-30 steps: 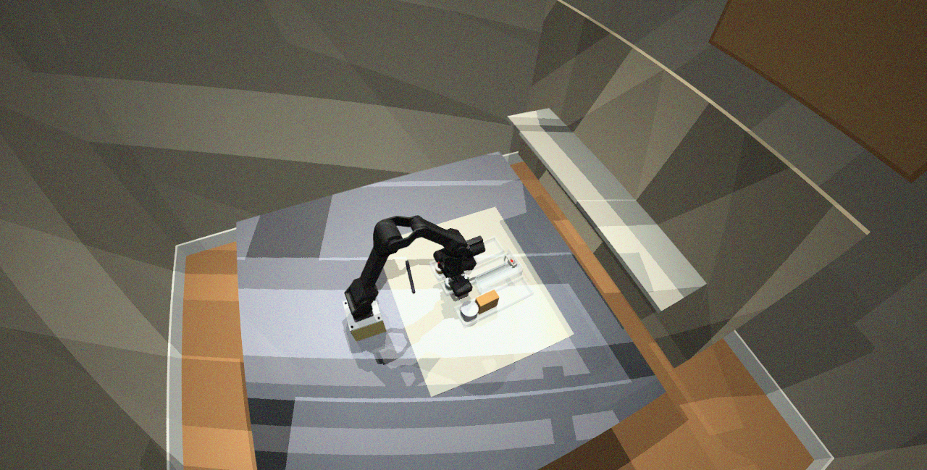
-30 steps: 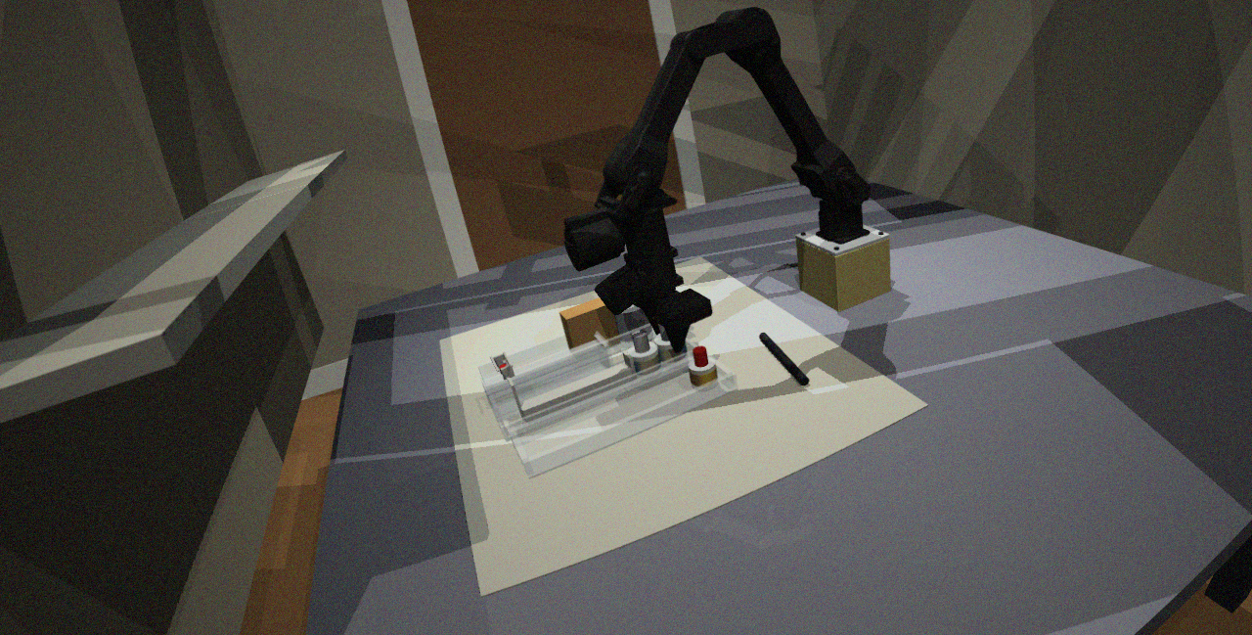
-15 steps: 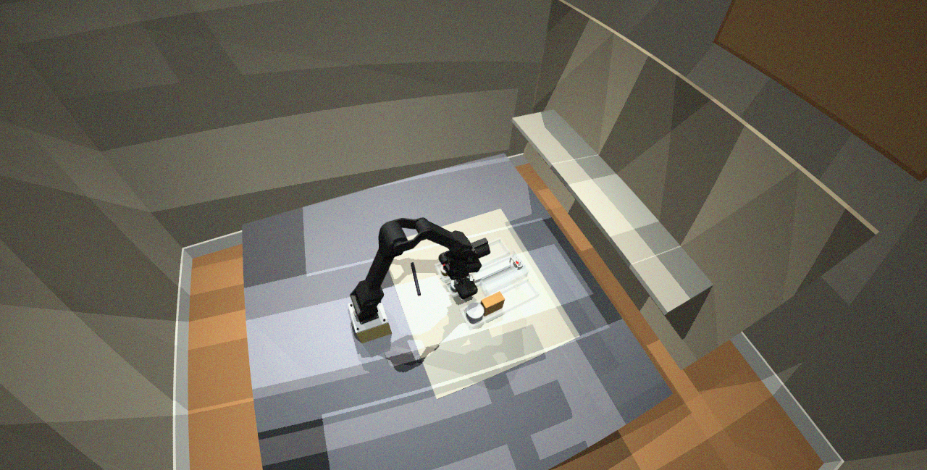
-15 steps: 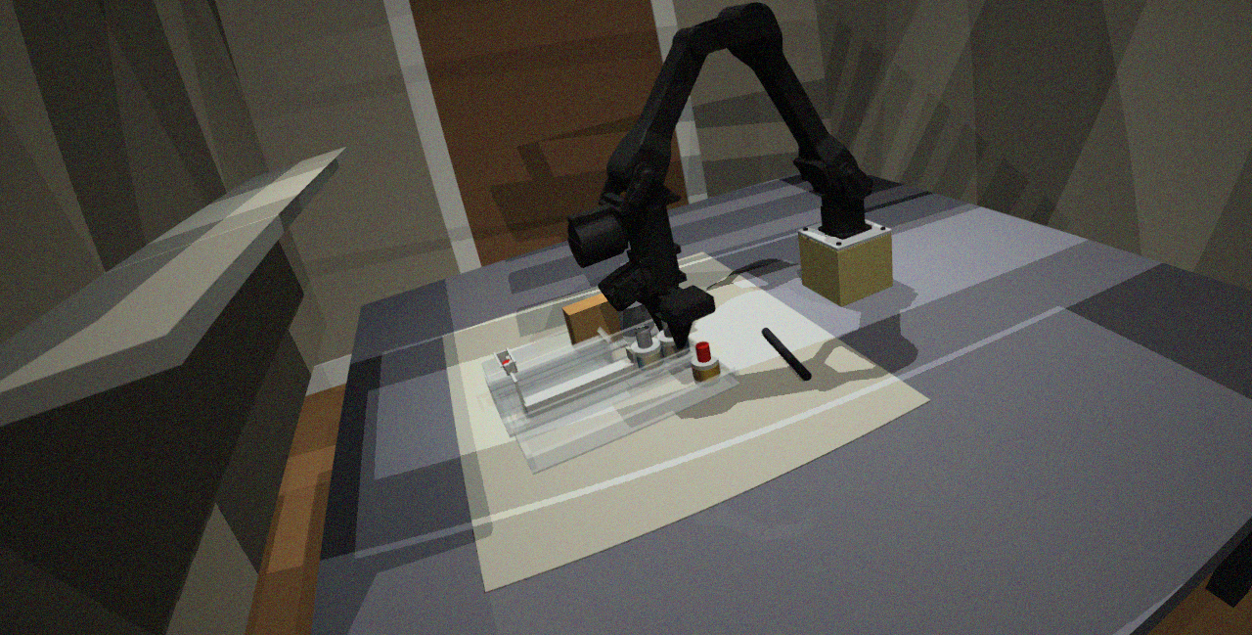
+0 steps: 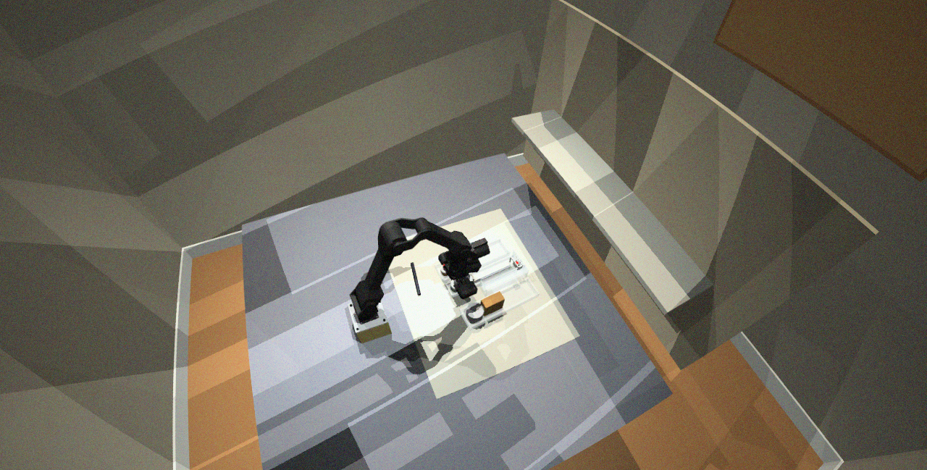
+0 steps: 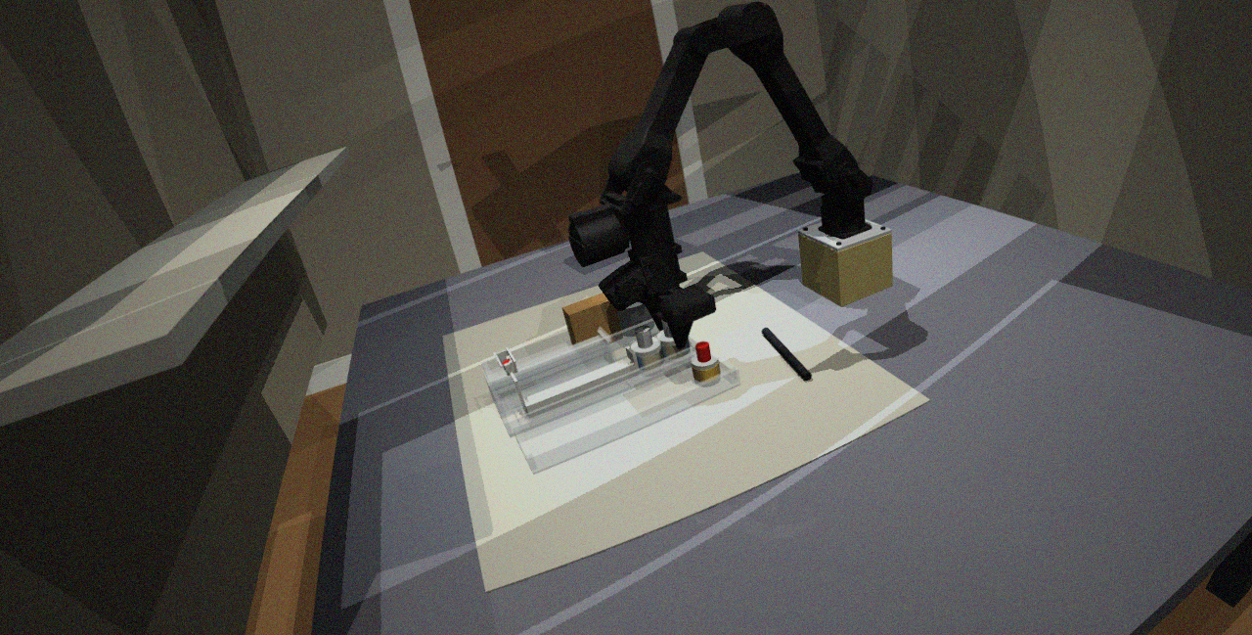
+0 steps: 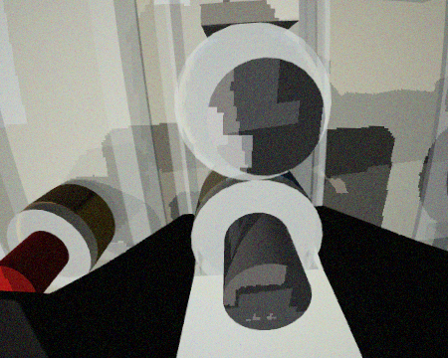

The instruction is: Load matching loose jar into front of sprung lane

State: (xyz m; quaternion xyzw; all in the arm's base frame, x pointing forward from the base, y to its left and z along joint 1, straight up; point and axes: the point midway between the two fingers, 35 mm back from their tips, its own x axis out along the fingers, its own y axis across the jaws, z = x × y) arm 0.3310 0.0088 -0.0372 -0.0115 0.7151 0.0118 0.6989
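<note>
My gripper tip is now 6 cm short of the cream mat, 3 cm to the left of it and 3 cm above it. The rest, counted from my gripper tip: wide grey cylinder 13 cm to the right, 1 cm ahead; then brown box 12 cm to the right, 8 cm ahead, 1 cm above; then pusher plate 15 cm ahead, 3 cm to the right, 2 cm above.
</note>
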